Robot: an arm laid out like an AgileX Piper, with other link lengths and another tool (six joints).
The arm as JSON. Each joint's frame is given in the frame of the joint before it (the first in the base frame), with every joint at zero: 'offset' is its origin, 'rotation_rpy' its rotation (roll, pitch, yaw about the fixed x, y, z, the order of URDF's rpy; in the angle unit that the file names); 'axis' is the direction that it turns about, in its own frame. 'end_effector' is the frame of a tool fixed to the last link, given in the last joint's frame.
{
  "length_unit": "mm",
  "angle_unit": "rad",
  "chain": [
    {
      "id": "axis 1",
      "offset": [
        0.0,
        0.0,
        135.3
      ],
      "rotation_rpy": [
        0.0,
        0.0,
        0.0
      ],
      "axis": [
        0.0,
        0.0,
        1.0
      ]
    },
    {
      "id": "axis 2",
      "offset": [
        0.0,
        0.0,
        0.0
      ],
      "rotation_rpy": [
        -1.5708,
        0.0,
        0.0
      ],
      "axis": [
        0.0,
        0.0,
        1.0
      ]
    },
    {
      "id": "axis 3",
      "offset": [
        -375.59,
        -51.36,
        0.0
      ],
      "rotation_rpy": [
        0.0,
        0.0,
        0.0
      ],
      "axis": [
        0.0,
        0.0,
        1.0
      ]
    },
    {
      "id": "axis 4",
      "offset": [
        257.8,
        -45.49,
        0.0
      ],
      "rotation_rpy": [
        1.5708,
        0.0,
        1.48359
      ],
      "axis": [
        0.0,
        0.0,
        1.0
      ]
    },
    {
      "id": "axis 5",
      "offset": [
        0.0,
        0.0,
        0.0
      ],
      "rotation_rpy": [
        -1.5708,
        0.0,
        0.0
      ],
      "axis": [
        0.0,
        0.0,
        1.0
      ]
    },
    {
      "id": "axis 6",
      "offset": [
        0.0,
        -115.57,
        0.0
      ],
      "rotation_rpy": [
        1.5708,
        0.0,
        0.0
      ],
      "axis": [
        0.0,
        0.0,
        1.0
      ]
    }
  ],
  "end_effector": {
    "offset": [
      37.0,
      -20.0,
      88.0
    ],
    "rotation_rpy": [
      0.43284,
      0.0,
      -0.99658
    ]
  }
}
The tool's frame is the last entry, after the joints.
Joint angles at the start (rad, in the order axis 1, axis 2, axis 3, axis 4, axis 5, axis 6):
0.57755 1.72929 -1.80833 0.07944 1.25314 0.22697
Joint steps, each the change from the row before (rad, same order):
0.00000 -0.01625 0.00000 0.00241 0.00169 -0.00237
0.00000 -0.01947 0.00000 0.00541 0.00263 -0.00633
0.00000 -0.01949 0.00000 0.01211 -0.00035 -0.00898
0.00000 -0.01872 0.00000 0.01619 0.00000 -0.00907
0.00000 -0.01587 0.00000 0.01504 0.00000 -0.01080
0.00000 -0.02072 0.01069 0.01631 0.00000 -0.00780
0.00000 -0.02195 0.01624 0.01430 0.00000 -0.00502
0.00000 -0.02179 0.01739 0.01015 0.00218 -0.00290
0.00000 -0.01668 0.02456 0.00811 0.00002 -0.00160
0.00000 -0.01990 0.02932 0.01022 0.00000 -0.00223
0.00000 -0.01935 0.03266 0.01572 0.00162 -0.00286
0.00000 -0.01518 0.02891 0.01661 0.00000 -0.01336
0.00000 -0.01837 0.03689 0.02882 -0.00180 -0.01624
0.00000 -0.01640 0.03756 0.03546 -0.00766 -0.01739
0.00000 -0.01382 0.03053 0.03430 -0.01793 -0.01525
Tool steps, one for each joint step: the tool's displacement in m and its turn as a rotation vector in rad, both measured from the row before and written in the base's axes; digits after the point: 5 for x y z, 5 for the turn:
-0.00365 -0.00190 0.00674 0.00908 -0.01168 0.00263
-0.00477 -0.00208 0.00797 0.01132 -0.01334 0.00676
-0.00509 -0.00077 0.00814 0.01742 -0.01327 0.01025
-0.00558 -0.00009 0.00778 0.02000 -0.01041 0.01141
-0.00489 -0.00001 0.00658 0.01676 -0.00952 0.01276
-0.00723 -0.00108 0.00502 0.01570 -0.00296 0.01069
-0.00789 -0.00187 0.00354 0.01277 0.00063 0.00794
-0.00793 -0.00281 0.00270 0.00825 0.00214 0.00547
-0.00681 -0.00253 -0.00154 0.00164 0.01018 0.00350
-0.00821 -0.00295 -0.00194 0.00233 0.01230 0.00450
-0.00931 -0.00235 -0.00330 0.00358 0.01948 0.00660
-0.00757 -0.00151 -0.00348 0.00172 0.01429 0.01505
-0.01012 -0.00037 -0.00442 0.00961 0.02196 0.01952
-0.00957 0.00145 -0.00460 0.01720 0.02241 0.01968
-0.00653 0.00307 -0.00250 0.02549 0.01098 0.01365

